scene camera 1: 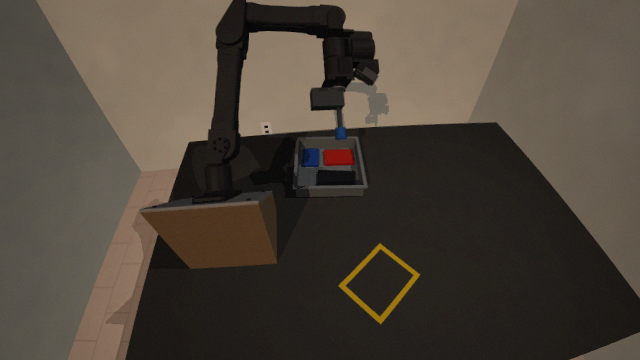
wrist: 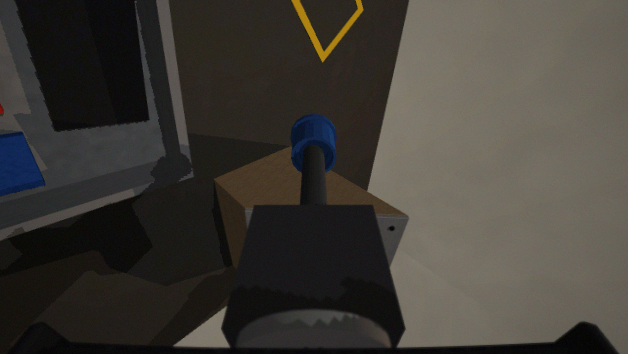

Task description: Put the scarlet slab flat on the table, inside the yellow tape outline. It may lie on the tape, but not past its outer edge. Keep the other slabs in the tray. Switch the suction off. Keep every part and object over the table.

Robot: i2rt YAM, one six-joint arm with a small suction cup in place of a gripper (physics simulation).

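Places are measured from the arm's base along level axes (x up, y back, z right), in metres.
Where they show: hand, its tool point: (scene camera 1: 341,138) (wrist: 313,135); arm's base, origin of its link: (scene camera 1: 220,197).
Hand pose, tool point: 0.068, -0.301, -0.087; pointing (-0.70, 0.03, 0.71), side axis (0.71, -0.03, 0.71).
Observation:
Things, the pixels of their top centre, and the offset from my tool point, as dx, dy, dz. "spot": a spot on its surface instead. Level surfaces: height alone.
- scarlet slab, centre of its top: (scene camera 1: 338,156) -0.230, -0.042, -0.183
- grey tray, centre of its top: (wrist: 29,108) (scene camera 1: 328,159) -0.194, +0.004, -0.132
- blue slab, centre of its top: (scene camera 1: 310,156) -0.231, +0.058, -0.197
- black slab, centre of its top: (wrist: 93,64) (scene camera 1: 336,180) -0.231, -0.012, -0.073
- yellow tape outline, a spot on its surface: (wrist: 309,30) (scene camera 1: 357,269) spot: -0.242, -0.012, +0.233
- dark table, height of its surface: dx -0.244
The scarlet slab (scene camera 1: 338,157) lies flat in the grey tray (scene camera 1: 330,191) (wrist: 175,90), at the back right in the scene view; a bit of its red edge shows at the wrist view's left border. A blue slab (scene camera 1: 311,157) (wrist: 17,162) lies left of it, and a black slab (scene camera 1: 336,177) (wrist: 90,65) lies in front. My gripper, a blue suction cup (scene camera 1: 340,133) (wrist: 313,142), is open, with nothing on it. It hangs above the tray's back side and touches no slab. The yellow tape outline (scene camera 1: 361,266) (wrist: 309,30) is a tilted square on the table.
The dark table (scene camera 1: 475,210) reaches well right of the tray. My arm's wood-sided base block (scene camera 1: 225,235) (wrist: 270,175) stands at the left of the table in the scene view. A wall (scene camera 1: 425,60) rises behind the table's back edge.

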